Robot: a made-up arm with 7 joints.
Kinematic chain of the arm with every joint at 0, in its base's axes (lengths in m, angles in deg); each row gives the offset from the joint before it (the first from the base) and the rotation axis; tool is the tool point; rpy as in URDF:
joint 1: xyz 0 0 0.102 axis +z
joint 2: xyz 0 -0.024 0.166 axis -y
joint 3: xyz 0 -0.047 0.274 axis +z
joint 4: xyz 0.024 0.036 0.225 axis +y
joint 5: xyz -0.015 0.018 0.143 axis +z
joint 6: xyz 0 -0.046 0.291 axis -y
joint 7: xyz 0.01 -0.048 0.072 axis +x
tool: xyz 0 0 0 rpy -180 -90 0
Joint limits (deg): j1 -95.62..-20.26 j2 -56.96..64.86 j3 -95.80..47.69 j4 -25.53..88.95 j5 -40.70..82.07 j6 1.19..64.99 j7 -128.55..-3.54
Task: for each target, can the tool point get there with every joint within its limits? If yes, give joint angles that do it. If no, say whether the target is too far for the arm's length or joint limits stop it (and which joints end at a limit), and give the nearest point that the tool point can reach.
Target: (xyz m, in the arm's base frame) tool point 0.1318 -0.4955 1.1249
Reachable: yes | joints -58.01 -30.78 -82.99 16.37 -11.79 55.41 -78.83
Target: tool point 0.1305 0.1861 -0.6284
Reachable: no: joint limits stop it (at a limit: joint 1, joint 2, joint 4, joint 5, joint 6) | nearest point 0.6331 -0.1113 0.0824 | short by 0.920 m
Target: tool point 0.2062 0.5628 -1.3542
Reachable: no: too far | nearest point 0.6395 -0.0600 0.1006 | short by 1.641 m
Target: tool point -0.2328 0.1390 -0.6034
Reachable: no: joint limits stop it (at a limit: joint 1, joint 2, joint 4, joint 5, joint 6) | nearest point -0.2677 -0.6180 0.0689 | short by 1.013 m
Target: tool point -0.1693 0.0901 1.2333
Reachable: yes | joints -45.36 26.41 9.48 25.19 26.18 7.44 -88.92
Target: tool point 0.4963 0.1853 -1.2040
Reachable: no: too far | nearest point 0.6262 -0.1500 0.0717 | short by 1.325 m
